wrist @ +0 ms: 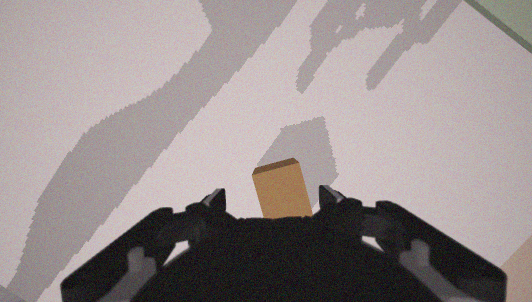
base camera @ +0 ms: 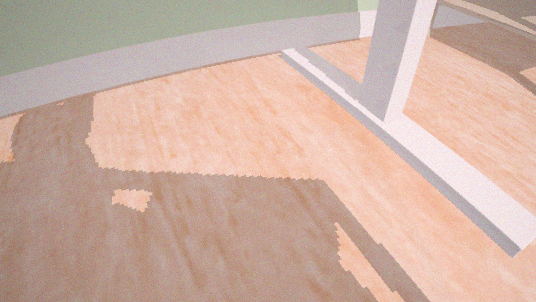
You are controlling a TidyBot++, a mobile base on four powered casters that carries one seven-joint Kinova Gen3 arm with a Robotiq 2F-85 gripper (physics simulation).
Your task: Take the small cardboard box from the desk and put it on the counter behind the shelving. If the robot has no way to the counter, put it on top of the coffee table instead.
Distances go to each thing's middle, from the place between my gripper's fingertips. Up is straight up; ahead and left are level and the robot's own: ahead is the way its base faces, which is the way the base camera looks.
Now: hand 80 mm above the small cardboard box (wrist: pixel 280 187) and 30 mm to the left of it.
